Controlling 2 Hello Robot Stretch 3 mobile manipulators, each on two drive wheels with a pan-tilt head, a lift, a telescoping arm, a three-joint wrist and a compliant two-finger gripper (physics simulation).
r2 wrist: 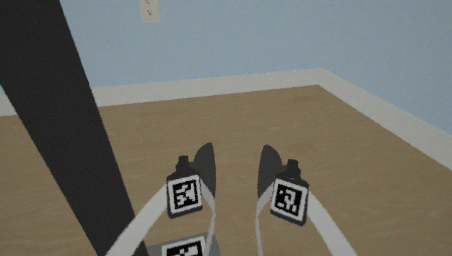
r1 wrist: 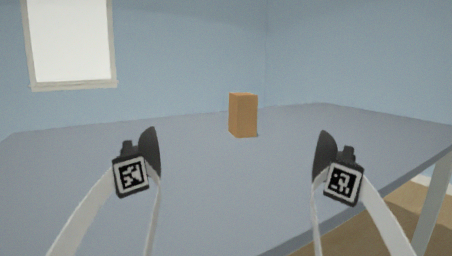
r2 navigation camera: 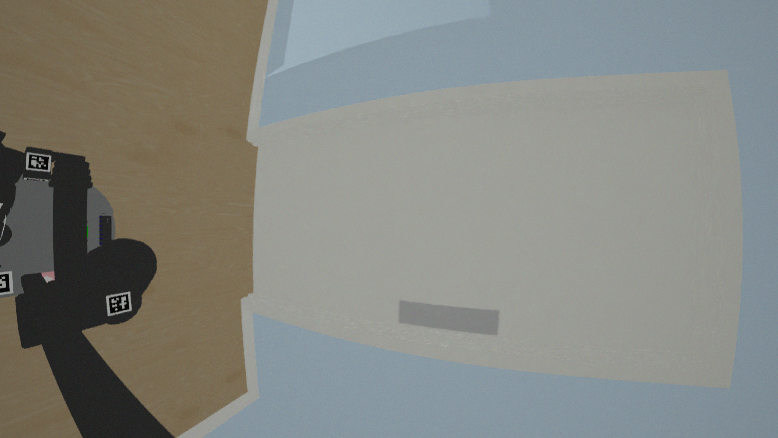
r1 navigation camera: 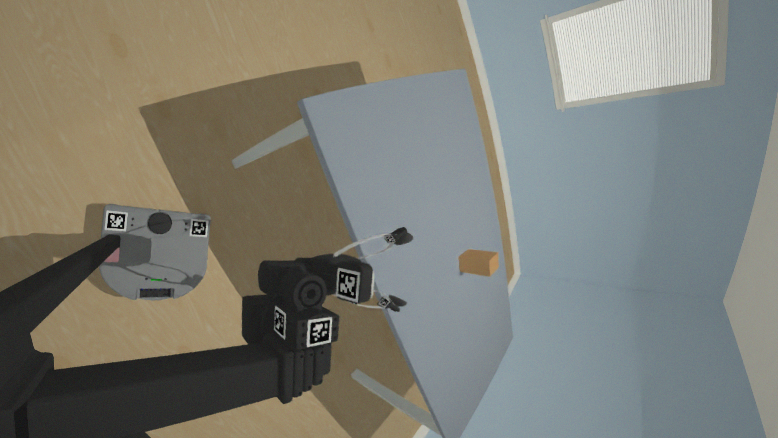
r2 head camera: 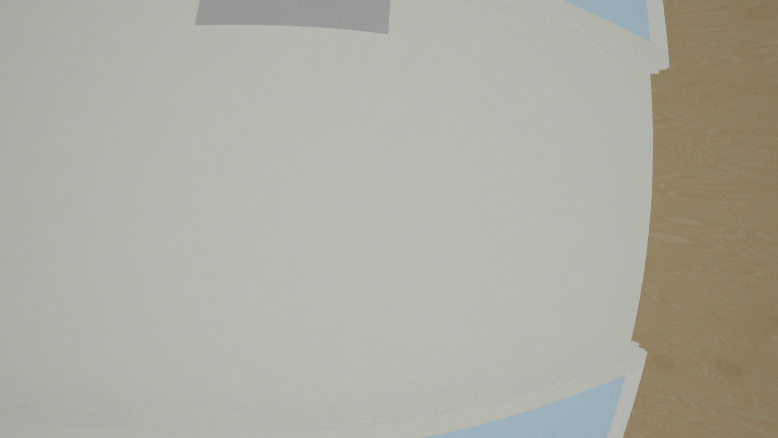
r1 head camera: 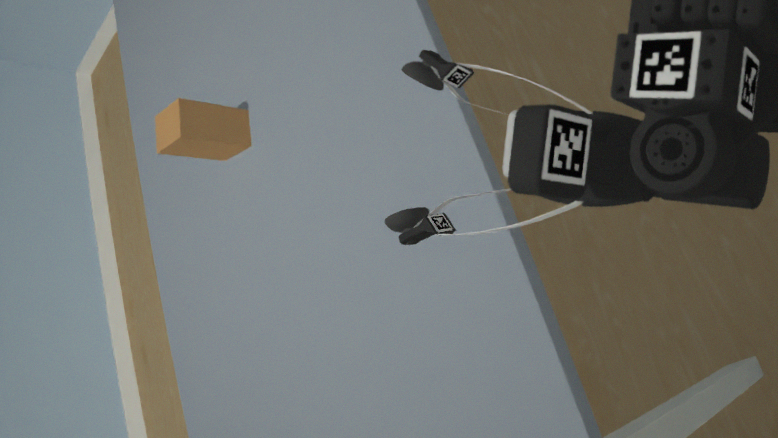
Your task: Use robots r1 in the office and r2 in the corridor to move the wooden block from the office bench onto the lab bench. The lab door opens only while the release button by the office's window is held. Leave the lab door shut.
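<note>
The wooden block [r1 head camera: 206, 130] [r1 navigation camera: 478, 262] [r1 wrist: 243, 116] stands upright on the grey-blue office bench [r1 head camera: 326, 326] [r1 navigation camera: 408, 163] [r1 wrist: 50, 160], towards its wall side. r1's gripper [r1 head camera: 414, 147] [r1 navigation camera: 399, 269] [r1 wrist: 237, 152] is wide open and empty. It is over the bench's near edge, pointing across the bench, with the block ahead of it and apart from the fingers. r2's gripper [r2 wrist: 236, 169] is partly open and empty above the corridor floor. A pale door [r2 head camera: 326, 217] [r2 navigation camera: 489, 217] with a grey plate [r2 navigation camera: 449, 317] is shut before r2. The release button and lab bench do not show.
The office window [r1 navigation camera: 636, 54] [r1 wrist: 70, 42] is on the wall beyond the bench. Bench legs [r1 navigation camera: 272, 142] [r1 wrist: 435, 200] stand below the top. r1's base [r1 navigation camera: 163, 272] is beside the bench. In r2's wrist view, a dark post [r2 wrist: 60, 125] is at left and a wall outlet [r2 wrist: 149, 10] behind.
</note>
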